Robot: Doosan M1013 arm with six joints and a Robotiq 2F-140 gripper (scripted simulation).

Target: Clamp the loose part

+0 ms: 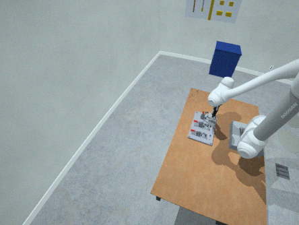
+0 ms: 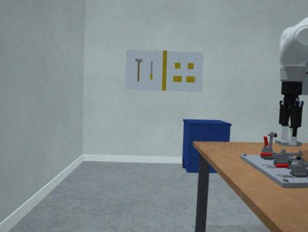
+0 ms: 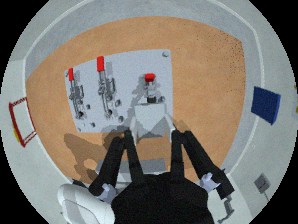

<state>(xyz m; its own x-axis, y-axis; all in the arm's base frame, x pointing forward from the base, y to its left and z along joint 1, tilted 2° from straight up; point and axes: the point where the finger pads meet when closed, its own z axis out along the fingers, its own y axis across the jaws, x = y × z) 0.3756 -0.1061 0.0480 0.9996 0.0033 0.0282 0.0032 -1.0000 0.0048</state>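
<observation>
Right now the grey fixture plate is 5 cm ahead of my hand, 11 cm to the left of it and 10 cm below it. Round my hand: grey part: 3 cm below.
</observation>
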